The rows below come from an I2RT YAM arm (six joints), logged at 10 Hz.
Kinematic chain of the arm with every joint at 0, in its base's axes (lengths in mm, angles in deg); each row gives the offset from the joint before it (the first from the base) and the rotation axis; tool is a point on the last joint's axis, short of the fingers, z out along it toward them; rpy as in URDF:
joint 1: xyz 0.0 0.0 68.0 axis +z
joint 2: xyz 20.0 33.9 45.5 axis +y
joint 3: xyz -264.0 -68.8 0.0 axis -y
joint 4: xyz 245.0 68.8 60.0 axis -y
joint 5: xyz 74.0 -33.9 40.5 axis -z
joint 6: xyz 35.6 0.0 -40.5 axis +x
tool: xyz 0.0 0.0 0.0 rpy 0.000 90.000 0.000
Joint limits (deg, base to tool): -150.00..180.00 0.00..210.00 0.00..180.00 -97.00..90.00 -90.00..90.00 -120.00..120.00
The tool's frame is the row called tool.
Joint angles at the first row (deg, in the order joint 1, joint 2, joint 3, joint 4, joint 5, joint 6):
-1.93, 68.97, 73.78, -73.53, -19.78, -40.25
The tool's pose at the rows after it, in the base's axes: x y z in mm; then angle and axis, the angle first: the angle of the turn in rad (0 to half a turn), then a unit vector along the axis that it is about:
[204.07 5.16 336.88 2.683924 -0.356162 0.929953 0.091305]
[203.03 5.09 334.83 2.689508 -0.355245 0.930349 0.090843]
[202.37 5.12 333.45 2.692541 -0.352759 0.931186 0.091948]
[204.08 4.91 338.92 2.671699 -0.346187 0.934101 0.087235]
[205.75 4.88 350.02 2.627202 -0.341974 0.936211 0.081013]
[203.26 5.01 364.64 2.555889 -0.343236 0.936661 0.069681]
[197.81 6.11 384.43 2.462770 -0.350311 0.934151 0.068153]
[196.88 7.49 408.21 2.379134 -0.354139 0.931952 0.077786]
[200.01 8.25 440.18 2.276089 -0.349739 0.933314 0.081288]
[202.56 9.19 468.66 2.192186 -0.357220 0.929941 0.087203]
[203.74 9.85 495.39 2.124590 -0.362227 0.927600 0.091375]
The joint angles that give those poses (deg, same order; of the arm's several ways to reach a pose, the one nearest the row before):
-1.85, 68.94, 73.06, -73.10, -19.24, -40.16
-1.85, 68.70, 72.49, -73.04, -19.07, -40.12
-1.84, 68.54, 72.09, -72.96, -19.07, -39.85
-1.85, 68.66, 73.23, -72.50, -18.82, -38.82
-1.85, 68.64, 75.38, -71.83, -18.85, -37.78
-1.85, 67.53, 77.38, -70.50, -18.93, -37.09
-1.85, 66.17, 80.22, -69.36, -20.52, -36.49
-1.85, 66.72, 85.27, -69.22, -22.86, -35.19
-1.85, 68.81, 92.97, -68.55, -24.36, -32.56
-1.85, 71.45, 100.74, -68.73, -26.19, -31.34
-1.85, 74.53, 109.13, -69.93, -27.45, -30.12

